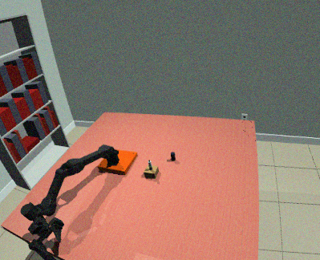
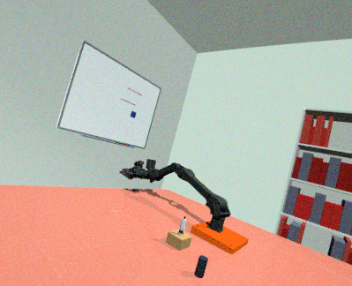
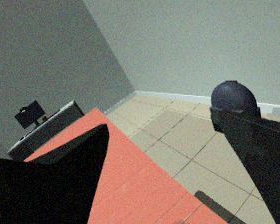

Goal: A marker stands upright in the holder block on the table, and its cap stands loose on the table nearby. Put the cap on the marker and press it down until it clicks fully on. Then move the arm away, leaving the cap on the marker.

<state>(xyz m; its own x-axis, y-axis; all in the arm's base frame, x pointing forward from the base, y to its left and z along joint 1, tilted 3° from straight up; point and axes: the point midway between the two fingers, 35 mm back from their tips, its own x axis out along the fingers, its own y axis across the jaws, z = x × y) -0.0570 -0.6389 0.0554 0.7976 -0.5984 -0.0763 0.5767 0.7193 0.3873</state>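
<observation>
My gripper tip is now 60 cm to the right of the holder block, 28 cm short of it and 9 cm above it.
</observation>
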